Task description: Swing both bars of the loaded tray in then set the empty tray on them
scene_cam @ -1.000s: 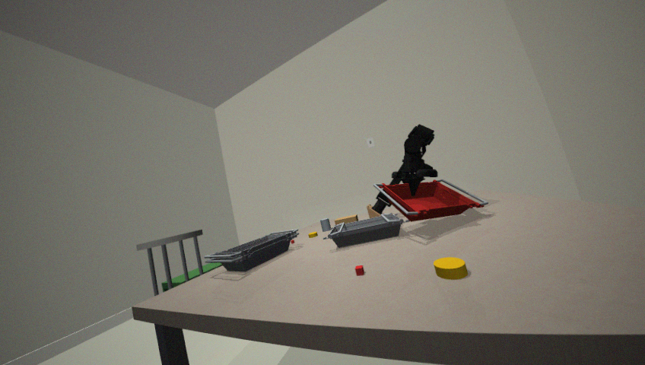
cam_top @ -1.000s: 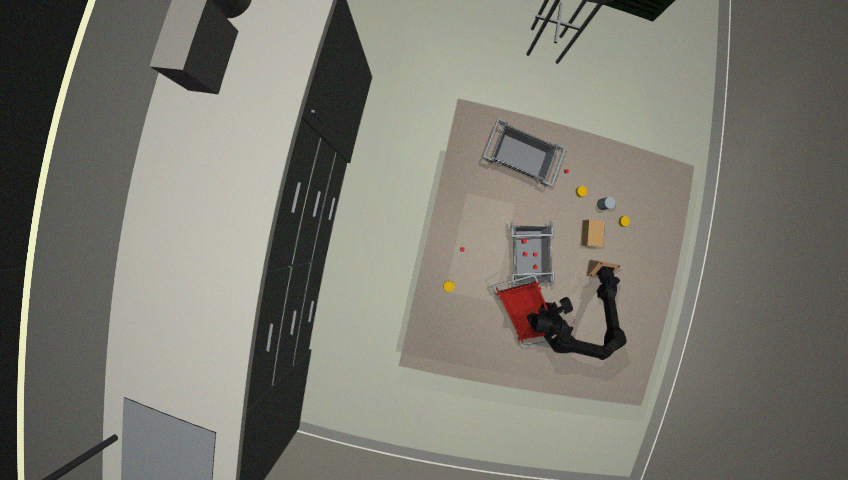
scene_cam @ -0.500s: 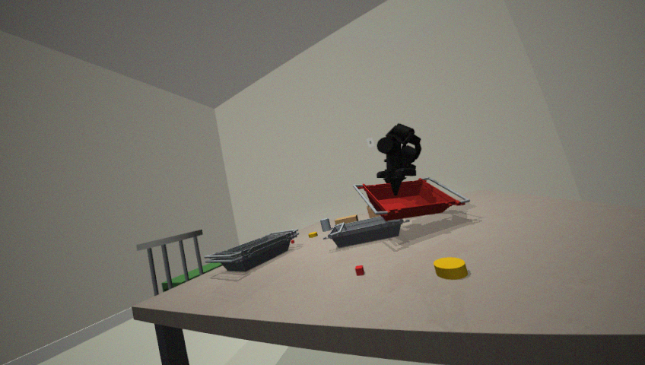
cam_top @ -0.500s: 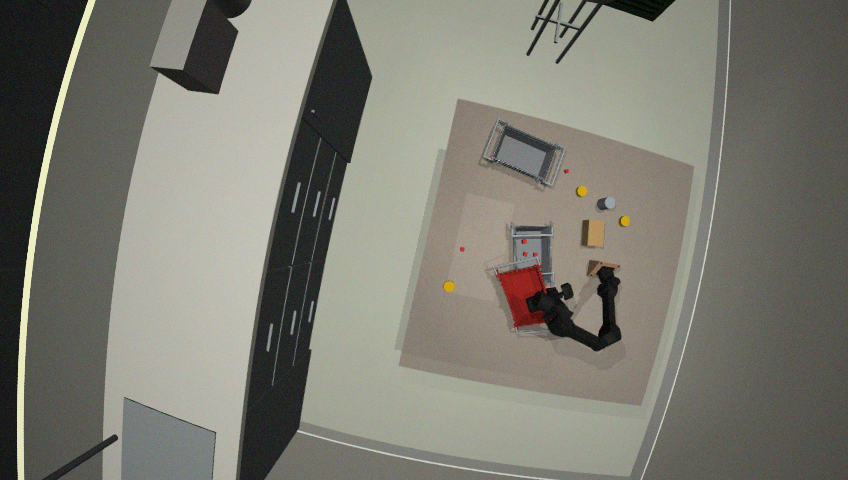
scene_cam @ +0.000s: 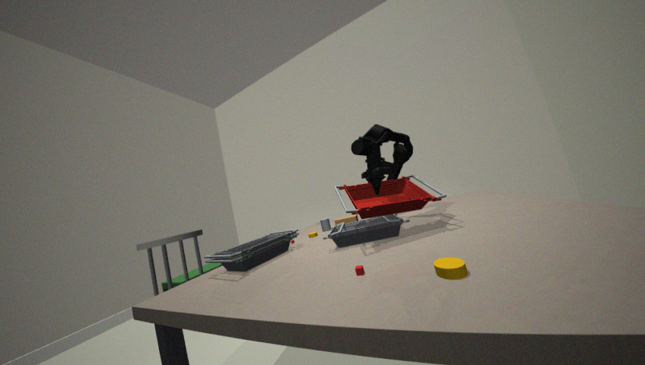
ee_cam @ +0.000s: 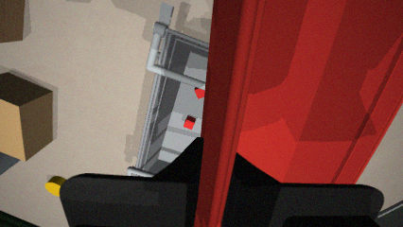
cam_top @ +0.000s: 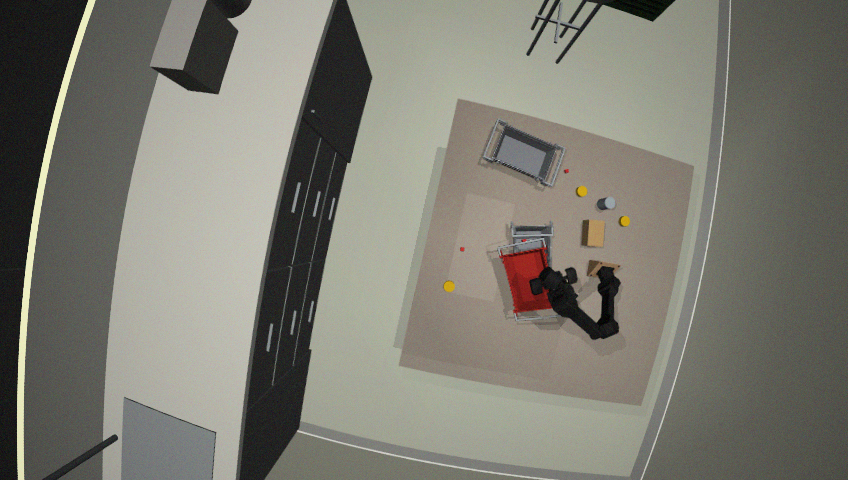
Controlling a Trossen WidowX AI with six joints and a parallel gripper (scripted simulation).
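Right now the red tray is 70 mm ahead of my gripper tip and 40 mm to the left of it. Also, from my gripper tip: red cube: 350 mm ahead, 50 mm to the right, 150 mm below; box: 250 mm behind, 220 mm to the right, 130 mm below.
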